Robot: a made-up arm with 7 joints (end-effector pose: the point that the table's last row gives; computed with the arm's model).
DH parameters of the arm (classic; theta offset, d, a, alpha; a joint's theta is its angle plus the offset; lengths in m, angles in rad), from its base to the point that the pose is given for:
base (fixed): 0 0 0 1.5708
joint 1: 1.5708 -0.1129 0 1.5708
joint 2: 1.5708 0 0 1.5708
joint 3: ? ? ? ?
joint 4: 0 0 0 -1.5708
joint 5: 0 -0.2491 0 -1.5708
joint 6: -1.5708 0 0 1.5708
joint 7: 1.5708 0 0 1.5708
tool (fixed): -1.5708 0 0 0
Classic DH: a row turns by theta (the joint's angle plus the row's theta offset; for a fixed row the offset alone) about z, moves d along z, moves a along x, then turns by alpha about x.
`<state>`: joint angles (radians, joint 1 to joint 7).
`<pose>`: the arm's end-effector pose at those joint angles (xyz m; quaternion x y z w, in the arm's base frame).
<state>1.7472 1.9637 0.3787 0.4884 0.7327 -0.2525 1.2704</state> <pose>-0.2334 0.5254 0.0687 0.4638 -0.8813 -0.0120 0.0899</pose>
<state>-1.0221 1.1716 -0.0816 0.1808 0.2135 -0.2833 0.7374</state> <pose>-0.1419 0.5625 -0.1391 0.1068 0.3014 -0.2295 0.9193</pose>
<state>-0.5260 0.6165 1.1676 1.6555 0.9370 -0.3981 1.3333</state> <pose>0.0590 0.4284 -0.0924 0.0309 -0.8085 -0.3547 0.4685</pose>
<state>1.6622 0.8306 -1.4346 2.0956 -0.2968 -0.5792 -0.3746</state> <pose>0.2348 0.0572 0.0509 -0.0288 0.7794 0.5682 0.2623</pose>
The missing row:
joint 3: 1.5708 -0.2445 0 1.5708
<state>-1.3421 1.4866 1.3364 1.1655 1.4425 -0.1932 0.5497</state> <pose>0.2001 0.4731 -0.0080 0.0399 -0.7379 -0.0921 0.6674</pose>
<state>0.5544 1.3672 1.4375 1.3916 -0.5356 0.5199 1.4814</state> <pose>-0.0668 0.4450 0.1698 0.3980 -0.6754 0.0144 0.6207</pose>
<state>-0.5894 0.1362 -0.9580 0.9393 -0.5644 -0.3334 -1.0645</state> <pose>-0.1319 0.0031 -0.4053 0.0720 -0.5537 -0.3201 0.7654</pose>
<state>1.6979 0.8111 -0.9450 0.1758 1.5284 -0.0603 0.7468</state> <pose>0.3567 0.4437 0.0713 -0.1528 -0.8777 0.0764 0.4478</pose>
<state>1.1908 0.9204 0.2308 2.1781 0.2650 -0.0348 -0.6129</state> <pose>0.0968 0.2227 0.1758 -0.2549 0.9260 -0.1433 0.2389</pose>
